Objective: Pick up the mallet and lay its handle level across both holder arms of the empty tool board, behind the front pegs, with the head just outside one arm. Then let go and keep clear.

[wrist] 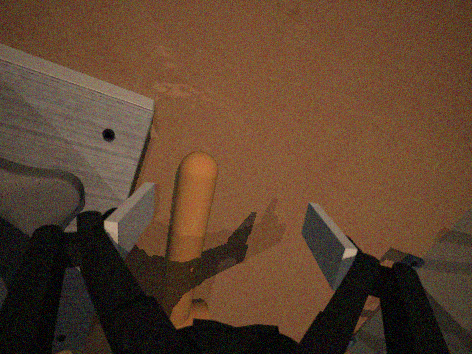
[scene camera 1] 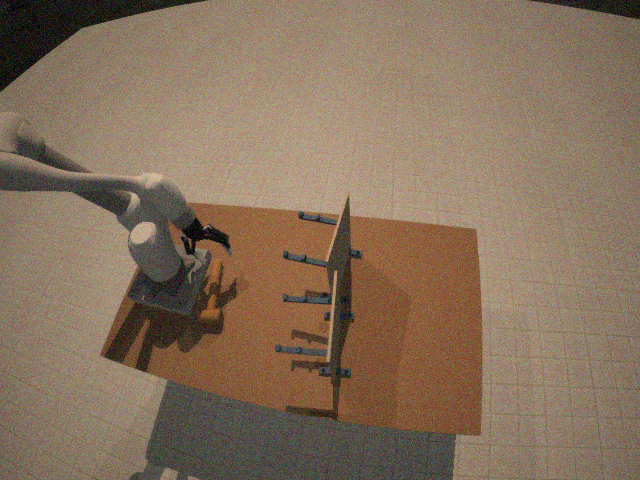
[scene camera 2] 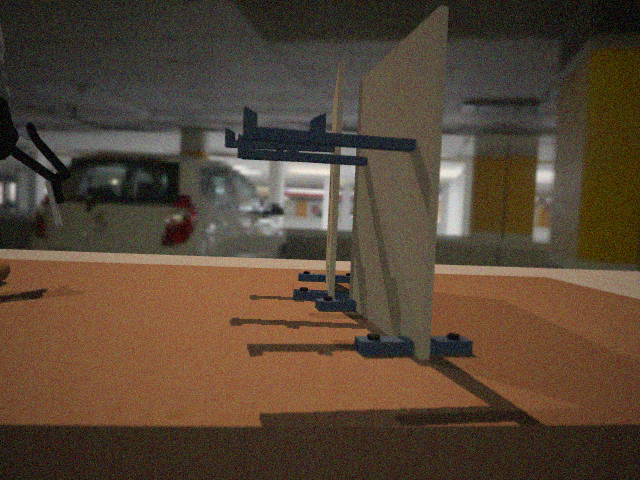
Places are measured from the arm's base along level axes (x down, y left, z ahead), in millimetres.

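Pixels of known places: gripper, fingertip midpoint: (wrist: 230, 209) (scene camera 1: 218, 258) (scene camera 2: 11, 235); arm's base at its link origin: (scene camera 1: 169, 272).
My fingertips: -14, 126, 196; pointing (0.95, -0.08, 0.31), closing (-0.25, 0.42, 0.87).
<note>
Ahead of a thing's pixels: the offset from my fingertips to its top centre, as dx, dy, dz. "*": to the spot under its first point. Level surfaces: height alone.
The orange mallet @(+15, -118, +22) (scene camera 1: 216, 276) (wrist: 194, 205) lies on the table beside the robot's base, its head towards the lower edge in scene camera 1; a bit of it shows at the left edge of scene camera 2. My gripper (scene camera 1: 211, 251) (wrist: 230, 209) is open and empty above the mallet's handle. In the wrist view the handle lies between the fingers, nearer the left one; the head is mostly hidden. Two upright tool boards (scene camera 1: 341, 240) (scene camera 1: 332, 322) stand mid-table, each with two blue pegged holder arms. No tool shows on the arms (scene camera 1: 301, 350) (scene camera 1: 307, 299) (scene camera 1: 305, 258) (scene camera 1: 316, 218).
The robot's grey base plate (scene camera 1: 164, 304) (wrist: 95, 110) is close beside the mallet. Blue feet @(* -14, -273, +584) (scene camera 1: 334, 372) (scene camera 2: 383, 346) hold the boards at the table. The holder arms stick out towards the robot, well above the orange table @(dx +72) (scene camera 1: 439, 335) (scene camera 2: 155, 372).
</note>
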